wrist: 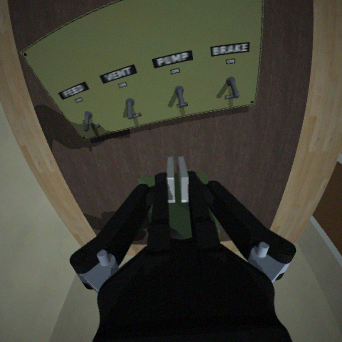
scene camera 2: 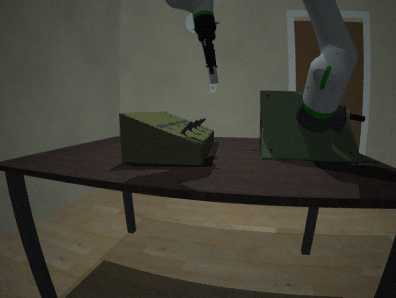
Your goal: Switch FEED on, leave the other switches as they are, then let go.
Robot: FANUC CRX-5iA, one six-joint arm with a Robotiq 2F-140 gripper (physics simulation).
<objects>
The same spot on a switch box: (wrist: pixel 92 65) is (scene camera 2: pixel 161 121).
</objects>
